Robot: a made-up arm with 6 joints. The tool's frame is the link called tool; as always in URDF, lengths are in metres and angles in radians. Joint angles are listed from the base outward.
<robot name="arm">
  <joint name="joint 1" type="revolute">
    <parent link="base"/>
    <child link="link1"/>
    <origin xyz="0.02 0.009 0.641" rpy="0 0 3.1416"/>
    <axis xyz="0 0 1"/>
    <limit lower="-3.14" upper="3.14"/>
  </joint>
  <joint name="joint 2" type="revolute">
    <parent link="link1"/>
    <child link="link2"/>
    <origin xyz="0.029 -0.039 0.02" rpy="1.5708 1.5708 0"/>
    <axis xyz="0 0 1"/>
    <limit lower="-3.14" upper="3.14"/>
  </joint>
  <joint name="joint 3" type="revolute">
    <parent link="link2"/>
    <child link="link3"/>
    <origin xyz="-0.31 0 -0.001" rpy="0 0 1.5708"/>
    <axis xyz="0 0 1"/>
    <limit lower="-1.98" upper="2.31"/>
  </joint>
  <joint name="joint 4" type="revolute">
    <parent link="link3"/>
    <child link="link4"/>
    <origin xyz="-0.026 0.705 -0.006" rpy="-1.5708 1.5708 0"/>
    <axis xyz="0 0 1"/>
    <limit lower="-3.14" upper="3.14"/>
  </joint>
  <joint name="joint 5" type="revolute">
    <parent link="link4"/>
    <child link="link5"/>
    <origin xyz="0 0.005 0.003" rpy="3.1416 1.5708 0"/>
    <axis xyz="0 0 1"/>
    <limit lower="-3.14" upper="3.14"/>
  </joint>
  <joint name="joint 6" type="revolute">
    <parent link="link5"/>
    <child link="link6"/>
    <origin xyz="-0.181 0.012 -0.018" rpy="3.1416 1.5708 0"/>
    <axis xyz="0 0 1"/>
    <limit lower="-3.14" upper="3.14"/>
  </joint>
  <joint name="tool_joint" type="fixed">
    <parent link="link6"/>
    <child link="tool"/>
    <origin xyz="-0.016 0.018 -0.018" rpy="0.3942 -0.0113 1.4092"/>
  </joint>
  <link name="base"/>
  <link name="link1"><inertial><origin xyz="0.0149 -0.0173 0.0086"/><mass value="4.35"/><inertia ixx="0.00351" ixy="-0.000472" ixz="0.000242" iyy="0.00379" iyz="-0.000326" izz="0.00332"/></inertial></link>
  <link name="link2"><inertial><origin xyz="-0.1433 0.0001 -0.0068"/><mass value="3.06"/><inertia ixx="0.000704" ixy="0" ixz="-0.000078" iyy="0.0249" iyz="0" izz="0.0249"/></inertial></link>
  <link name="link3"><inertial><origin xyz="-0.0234 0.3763 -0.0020"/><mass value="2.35"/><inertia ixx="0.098" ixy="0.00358" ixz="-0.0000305" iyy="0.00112" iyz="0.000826" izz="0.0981"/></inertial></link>
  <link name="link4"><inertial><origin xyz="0.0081 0.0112 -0.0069"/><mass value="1.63"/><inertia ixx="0.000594" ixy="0" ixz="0" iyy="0.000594" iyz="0" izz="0.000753"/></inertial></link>
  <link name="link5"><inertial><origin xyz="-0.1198 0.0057 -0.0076"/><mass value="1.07"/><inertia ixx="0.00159" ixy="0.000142" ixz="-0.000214" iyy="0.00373" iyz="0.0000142" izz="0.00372"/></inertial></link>
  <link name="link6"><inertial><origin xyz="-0.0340 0.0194 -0.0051"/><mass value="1.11"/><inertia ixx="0.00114" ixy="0" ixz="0" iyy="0.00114" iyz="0" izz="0.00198"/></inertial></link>
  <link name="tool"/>
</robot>
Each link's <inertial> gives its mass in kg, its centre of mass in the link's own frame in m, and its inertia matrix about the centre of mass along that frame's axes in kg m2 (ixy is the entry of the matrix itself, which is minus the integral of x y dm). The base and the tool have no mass. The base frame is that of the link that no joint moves.
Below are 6 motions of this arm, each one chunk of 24 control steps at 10 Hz.
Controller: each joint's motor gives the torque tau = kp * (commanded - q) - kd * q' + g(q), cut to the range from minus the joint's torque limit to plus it. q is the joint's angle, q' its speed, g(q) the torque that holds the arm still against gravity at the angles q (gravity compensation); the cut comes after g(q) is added. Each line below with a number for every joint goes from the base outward.
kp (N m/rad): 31 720 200 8.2 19 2.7
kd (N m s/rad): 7.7 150 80 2.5 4.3 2.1
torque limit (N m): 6 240 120 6.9 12 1.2
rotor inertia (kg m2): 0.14 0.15 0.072 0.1 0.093 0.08
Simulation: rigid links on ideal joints. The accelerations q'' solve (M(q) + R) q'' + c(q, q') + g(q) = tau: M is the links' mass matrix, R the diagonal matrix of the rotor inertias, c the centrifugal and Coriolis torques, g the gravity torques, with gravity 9.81 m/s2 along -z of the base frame. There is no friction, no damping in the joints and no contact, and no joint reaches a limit. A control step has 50 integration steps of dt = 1/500 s. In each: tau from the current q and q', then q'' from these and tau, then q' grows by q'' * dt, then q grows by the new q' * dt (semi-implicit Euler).
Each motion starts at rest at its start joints. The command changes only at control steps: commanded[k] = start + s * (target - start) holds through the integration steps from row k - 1 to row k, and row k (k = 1, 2, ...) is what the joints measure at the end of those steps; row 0 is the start. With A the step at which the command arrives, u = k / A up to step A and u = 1 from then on. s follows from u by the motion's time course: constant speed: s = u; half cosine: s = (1 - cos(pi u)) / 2; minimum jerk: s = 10 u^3 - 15 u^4 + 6 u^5; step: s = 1 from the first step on.
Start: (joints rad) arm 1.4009 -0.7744 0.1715 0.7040 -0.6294 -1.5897
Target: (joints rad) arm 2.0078 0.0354 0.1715 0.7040 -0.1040 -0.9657
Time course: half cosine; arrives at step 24
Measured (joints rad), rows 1 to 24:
1: 1.4011 -0.7734 0.1711 0.7035 -0.6292 -1.5894
2: 1.4020 -0.7693 0.1698 0.7018 -0.6277 -1.5882
3: 1.4047 -0.7608 0.1683 0.6993 -0.6235 -1.5856
4: 1.4101 -0.7467 0.1666 0.6966 -0.6157 -1.5811
5: 1.4194 -0.7269 0.1653 0.6942 -0.6038 -1.5743
6: 1.4336 -0.7012 0.1642 0.6925 -0.5878 -1.5651
7: 1.4537 -0.6700 0.1636 0.6915 -0.5679 -1.5533
8: 1.4804 -0.6337 0.1633 0.6912 -0.5447 -1.5390
9: 1.5138 -0.5930 0.1632 0.6918 -0.5187 -1.5222
10: 1.5532 -0.5484 0.1635 0.6929 -0.4904 -1.5030
11: 1.5973 -0.5009 0.1640 0.6946 -0.4605 -1.4817
12: 1.6434 -0.4510 0.1647 0.6966 -0.4292 -1.4584
13: 1.6886 -0.3998 0.1656 0.6987 -0.3969 -1.4332
14: 1.7303 -0.3480 0.1668 0.7006 -0.3636 -1.4063
15: 1.7677 -0.2965 0.1682 0.7021 -0.3297 -1.3779
16: 1.8016 -0.2462 0.1697 0.7033 -0.2959 -1.3482
17: 1.8331 -0.1981 0.1713 0.7043 -0.2631 -1.3178
18: 1.8626 -0.1529 0.1729 0.7050 -0.2321 -1.2872
19: 1.8900 -0.1114 0.1745 0.7056 -0.2033 -1.2569
20: 1.9151 -0.0743 0.1760 0.7060 -0.1774 -1.2273
21: 1.9374 -0.0424 0.1775 0.7063 -0.1547 -1.1990
22: 1.9565 -0.0160 0.1788 0.7065 -0.1357 -1.1723
23: 1.9721 0.0043 0.1800 0.7066 -0.1207 -1.1477
24: 1.9837 0.0181 0.1809 0.7068 -0.1099 -1.1256

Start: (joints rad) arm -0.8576 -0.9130 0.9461 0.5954 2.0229 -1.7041
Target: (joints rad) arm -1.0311 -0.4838 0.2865 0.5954 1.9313 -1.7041
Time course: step
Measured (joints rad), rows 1 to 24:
1: -0.8812 -0.7590 0.7865 0.6061 2.0231 -1.6964
2: -0.9386 -0.6492 0.6816 0.6056 1.9787 -1.6979
3: -0.9848 -0.5808 0.6011 0.5976 1.9497 -1.7017
4: -1.0102 -0.5405 0.5359 0.5901 1.9359 -1.7045
5: -1.0221 -0.5173 0.4827 0.5869 1.9304 -1.7060
6: -1.0271 -0.5041 0.4396 0.5874 1.9287 -1.7065
7: -1.0288 -0.4966 0.4053 0.5897 1.9287 -1.7065
8: -1.0292 -0.4922 0.3782 0.5923 1.9292 -1.7062
9: -1.0292 -0.4896 0.3571 0.5945 1.9298 -1.7058
10: -1.0291 -0.4879 0.3407 0.5959 1.9303 -1.7055
11: -1.0292 -0.4868 0.3280 0.5968 1.9307 -1.7052
12: -1.0293 -0.4860 0.3183 0.5972 1.9309 -1.7049
13: -1.0295 -0.4854 0.3109 0.5973 1.9311 -1.7047
14: -1.0298 -0.4850 0.3051 0.5972 1.9312 -1.7045
15: -1.0300 -0.4847 0.3008 0.5970 1.9313 -1.7044
16: -1.0302 -0.4845 0.2974 0.5968 1.9313 -1.7043
17: -1.0304 -0.4843 0.2949 0.5966 1.9313 -1.7043
18: -1.0305 -0.4842 0.2929 0.5964 1.9313 -1.7042
19: -1.0307 -0.4841 0.2914 0.5962 1.9313 -1.7042
20: -1.0308 -0.4840 0.2902 0.5960 1.9313 -1.7042
21: -1.0308 -0.4840 0.2894 0.5959 1.9313 -1.7041
22: -1.0309 -0.4839 0.2887 0.5958 1.9313 -1.7041
23: -1.0309 -0.4839 0.2882 0.5957 1.9313 -1.7041
24: -1.0310 -0.4839 0.2878 0.5956 1.9313 -1.7041

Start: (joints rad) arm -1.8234 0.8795 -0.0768 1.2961 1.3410 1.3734
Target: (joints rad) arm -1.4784 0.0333 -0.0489 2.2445 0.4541 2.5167
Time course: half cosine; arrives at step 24
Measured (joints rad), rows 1 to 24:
1: -1.8234 0.8784 -0.0763 1.2958 1.3401 1.3739
2: -1.8231 0.8742 -0.0750 1.2959 1.3361 1.3760
3: -1.8225 0.8652 -0.0732 1.2984 1.3273 1.3807
4: -1.8209 0.8505 -0.0713 1.3057 1.3124 1.3889
5: -1.8177 0.8298 -0.0694 1.3195 1.2910 1.4010
6: -1.8123 0.8030 -0.0676 1.3407 1.2631 1.4177
7: -1.8038 0.7704 -0.0661 1.3693 1.2290 1.4391
8: -1.7917 0.7325 -0.0648 1.4052 1.1891 1.4654
9: -1.7753 0.6900 -0.0637 1.4479 1.1444 1.4967
10: -1.7545 0.6434 -0.0627 1.4966 1.0956 1.5326
11: -1.7294 0.5936 -0.0619 1.5505 1.0438 1.5730
12: -1.7009 0.5415 -0.0613 1.6084 0.9901 1.6174
13: -1.6705 0.4878 -0.0609 1.6693 0.9354 1.6653
14: -1.6401 0.4336 -0.0607 1.7318 0.8805 1.7161
15: -1.6122 0.3797 -0.0607 1.7948 0.8261 1.7693
16: -1.5881 0.3271 -0.0608 1.8570 0.7727 1.8241
17: -1.5679 0.2768 -0.0610 1.9173 0.7210 1.8799
18: -1.5506 0.2296 -0.0611 1.9745 0.6719 1.9358
19: -1.5351 0.1863 -0.0612 2.0275 0.6267 1.9911
20: -1.5208 0.1477 -0.0612 2.0757 0.5864 2.0449
21: -1.5082 0.1144 -0.0613 2.1184 0.5517 2.0963
22: -1.4974 0.0870 -0.0613 2.1548 0.5229 2.1447
23: -1.4887 0.0659 -0.0614 2.1846 0.5007 2.1893
24: -1.4824 0.0514 -0.0615 2.2073 0.4852 2.2292

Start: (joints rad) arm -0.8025 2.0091 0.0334 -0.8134 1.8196 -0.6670
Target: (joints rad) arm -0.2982 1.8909 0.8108 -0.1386 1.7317 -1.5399
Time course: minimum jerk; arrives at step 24
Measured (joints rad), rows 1 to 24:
1: -0.8025 2.0091 0.0335 -0.8134 1.8196 -0.6671
2: -0.8024 2.0088 0.0343 -0.8130 1.8194 -0.6675
3: -0.8019 2.0080 0.0366 -0.8116 1.8190 -0.6689
4: -0.8006 2.0065 0.0415 -0.8082 1.8181 -0.6720
5: -0.7978 2.0041 0.0502 -0.8016 1.8166 -0.6778
6: -0.7926 2.0007 0.0635 -0.7908 1.8143 -0.6868
7: -0.7843 1.9964 0.0821 -0.7750 1.8112 -0.6998
8: -0.7718 1.9910 0.1064 -0.7534 1.8072 -0.7173
9: -0.7544 1.9847 0.1365 -0.7259 1.8024 -0.7395
10: -0.7313 1.9776 0.1723 -0.6926 1.7968 -0.7666
11: -0.7023 1.9698 0.2132 -0.6539 1.7906 -0.7984
12: -0.6673 1.9616 0.2584 -0.6103 1.7840 -0.8345
13: -0.6265 1.9531 0.3071 -0.5627 1.7770 -0.8745
14: -0.5810 1.9445 0.3582 -0.5122 1.7701 -0.9177
15: -0.5321 1.9361 0.4104 -0.4600 1.7633 -0.9632
16: -0.4818 1.9281 0.4624 -0.4076 1.7570 -1.0101
17: -0.4323 1.9207 0.5131 -0.3562 1.7513 -1.0574
18: -0.3862 1.9141 0.5613 -0.3076 1.7463 -1.1042
19: -0.3458 1.9085 0.6058 -0.2634 1.7422 -1.1495
20: -0.3130 1.9039 0.6458 -0.2248 1.7389 -1.1926
21: -0.2891 1.9004 0.6806 -0.1932 1.7364 -1.2327
22: -0.2741 1.8977 0.7097 -0.1689 1.7346 -1.2694
23: -0.2673 1.8959 0.7331 -0.1520 1.7335 -1.3024
24: -0.2671 1.8947 0.7514 -0.1416 1.7328 -1.3317

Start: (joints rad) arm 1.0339 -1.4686 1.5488 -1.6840 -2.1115 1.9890
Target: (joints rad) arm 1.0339 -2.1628 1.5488 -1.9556 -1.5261 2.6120
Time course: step
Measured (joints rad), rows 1 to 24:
1: 1.0105 -1.7045 1.5953 -1.8189 -1.9114 2.0153
2: 1.0014 -1.8878 1.5672 -1.8668 -1.7513 2.0869
3: 1.0076 -2.0011 1.5467 -1.8586 -1.6592 2.1596
4: 1.0189 -2.0687 1.5361 -1.8516 -1.6073 2.2231
5: 1.0308 -2.1083 1.5320 -1.8569 -1.5770 2.2768
6: 1.0410 -2.1314 1.5317 -1.8708 -1.5585 2.3219
7: 1.0484 -2.1446 1.5333 -1.8878 -1.5467 2.3601
8: 1.0527 -2.1522 1.5355 -1.9042 -1.5391 2.3927
9: 1.0540 -2.1566 1.5379 -1.9182 -1.5343 2.4208
10: 1.0530 -2.1591 1.5400 -1.9292 -1.5312 2.4452
11: 1.0503 -2.1606 1.5418 -1.9374 -1.5292 2.4663
12: 1.0465 -2.1614 1.5434 -1.9433 -1.5280 2.4848
13: 1.0424 -2.1620 1.5446 -1.9475 -1.5273 2.5009
14: 1.0385 -2.1623 1.5456 -1.9503 -1.5268 2.5149
15: 1.0351 -2.1624 1.5463 -1.9523 -1.5265 2.5272
16: 1.0324 -2.1626 1.5469 -1.9535 -1.5264 2.5379
17: 1.0306 -2.1626 1.5474 -1.9544 -1.5263 2.5473
18: 1.0296 -2.1627 1.5478 -1.9549 -1.5262 2.5555
19: 1.0293 -2.1627 1.5480 -1.9552 -1.5262 2.5627
20: 1.0296 -2.1627 1.5482 -1.9554 -1.5262 2.5689
21: 1.0302 -2.1628 1.5484 -1.9556 -1.5261 2.5744
22: 1.0311 -2.1628 1.5485 -1.9556 -1.5261 2.5791
23: 1.0320 -2.1628 1.5486 -1.9556 -1.5261 2.5833
24: 1.0329 -2.1628 1.5486 -1.9556 -1.5261 2.5869

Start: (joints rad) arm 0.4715 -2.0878 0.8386 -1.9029 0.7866 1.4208
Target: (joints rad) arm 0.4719 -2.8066 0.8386 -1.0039 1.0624 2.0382
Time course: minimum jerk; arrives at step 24
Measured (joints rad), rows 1 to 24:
1: 0.4715 -2.0880 0.8387 -1.9027 0.7866 1.4208
2: 0.4715 -2.0891 0.8390 -1.9012 0.7868 1.4210
3: 0.4714 -2.0925 0.8397 -1.8969 0.7876 1.4217
4: 0.4712 -2.0996 0.8408 -1.8883 0.7895 1.4234
5: 0.4709 -2.1118 0.8420 -1.8743 0.7933 1.4268
6: 0.4705 -2.1299 0.8433 -1.8539 0.7993 1.4324
7: 0.4701 -2.1544 0.8443 -1.8268 0.8079 1.4407
8: 0.4696 -2.1854 0.8451 -1.7927 0.8191 1.4522
9: 0.4691 -2.2227 0.8454 -1.7520 0.8329 1.4672
10: 0.4688 -2.2656 0.8453 -1.7050 0.8490 1.4858
11: 0.4686 -2.3131 0.8448 -1.6527 0.8671 1.5080
12: 0.4686 -2.3641 0.8439 -1.5961 0.8866 1.5335
13: 0.4689 -2.4174 0.8427 -1.5365 0.9070 1.5622
14: 0.4694 -2.4713 0.8412 -1.4753 0.9277 1.5934
15: 0.4702 -2.5246 0.8396 -1.4140 0.9482 1.6266
16: 0.4711 -2.5758 0.8379 -1.3541 0.9680 1.6611
17: 0.4722 -2.6234 0.8362 -1.2970 0.9864 1.6962
18: 0.4734 -2.6665 0.8346 -1.2441 1.0032 1.7311
19: 0.4744 -2.7039 0.8332 -1.1965 1.0178 1.7650
20: 0.4753 -2.7350 0.8320 -1.1551 1.0301 1.7973
21: 0.4759 -2.7596 0.8310 -1.1203 1.0399 1.8273
22: 0.4761 -2.7777 0.8304 -1.0922 1.0473 1.8545
23: 0.4761 -2.7899 0.8303 -1.0705 1.0524 1.8788
24: 0.4757 -2.7973 0.8306 -1.0539 1.0558 1.8999

